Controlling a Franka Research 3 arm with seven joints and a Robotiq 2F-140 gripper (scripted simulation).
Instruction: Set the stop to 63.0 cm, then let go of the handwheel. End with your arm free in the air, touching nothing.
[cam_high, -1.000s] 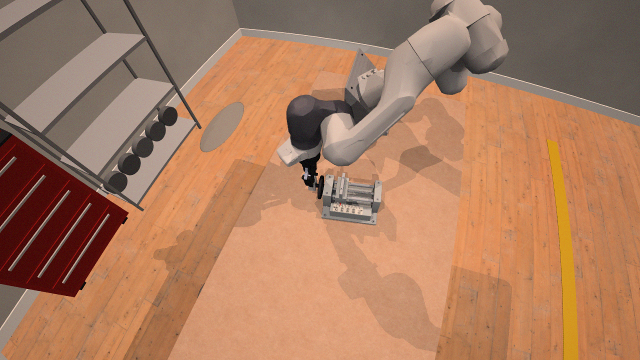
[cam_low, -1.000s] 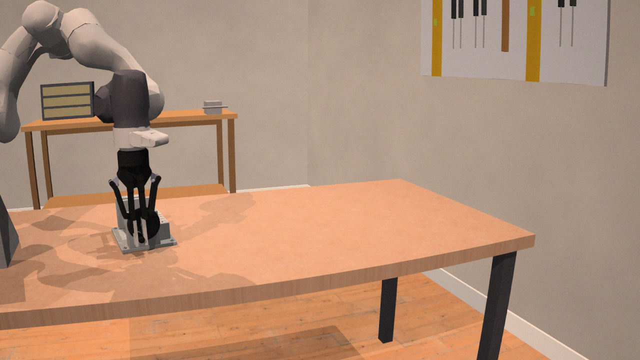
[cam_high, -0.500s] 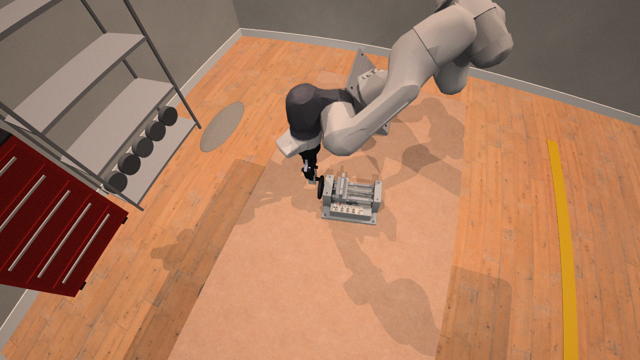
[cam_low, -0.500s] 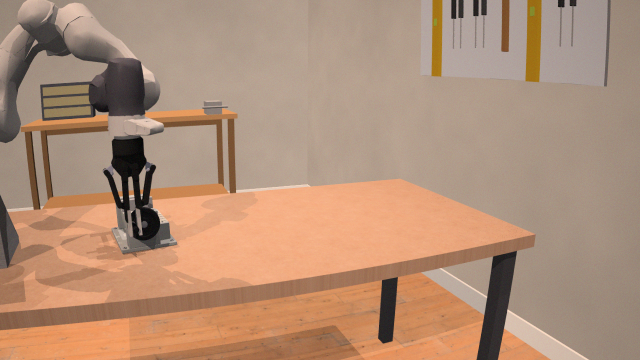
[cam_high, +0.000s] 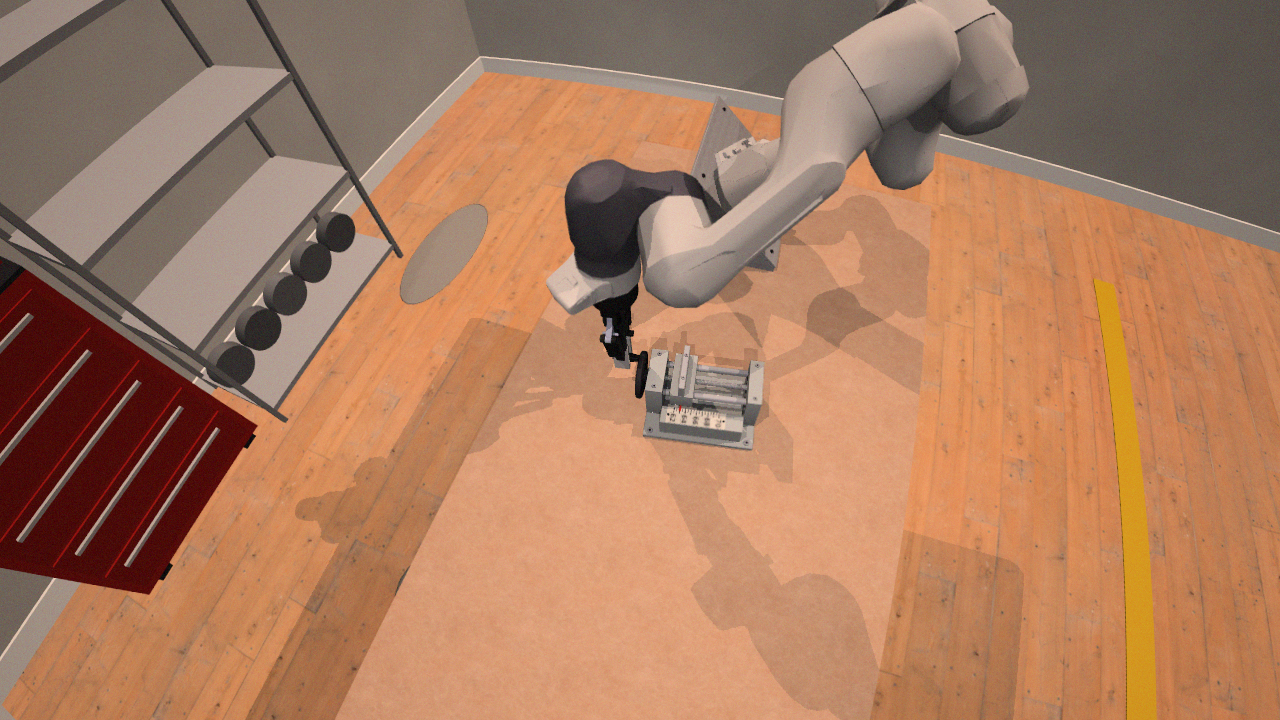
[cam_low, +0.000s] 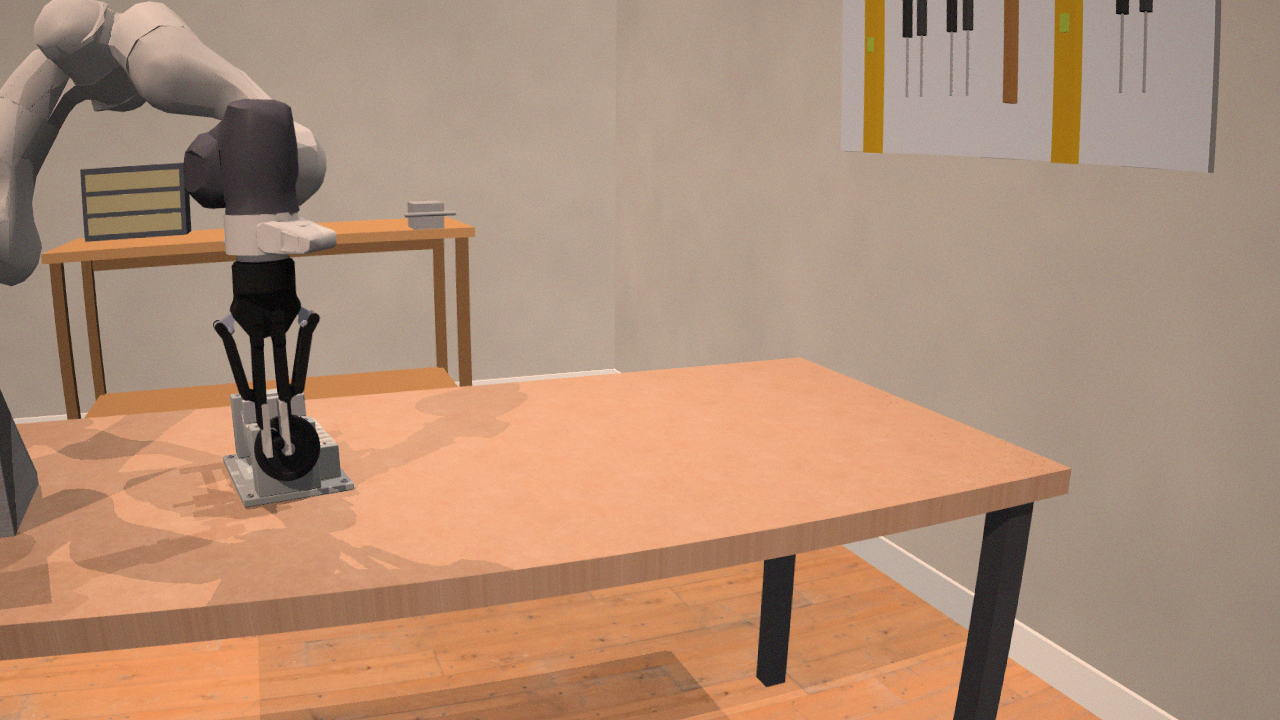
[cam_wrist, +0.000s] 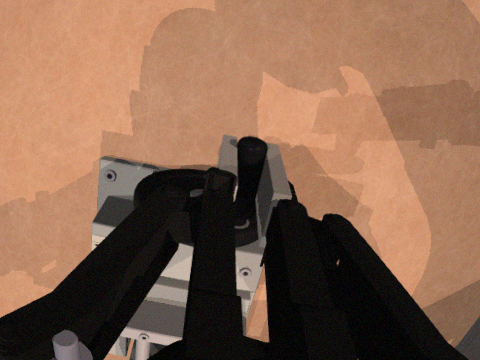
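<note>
The sliding stop lies 12 cm to the left of my hand and 2 cm below it. Also, from my hand: black handwheel: 2 cm to the left, 2 cm below.
</note>
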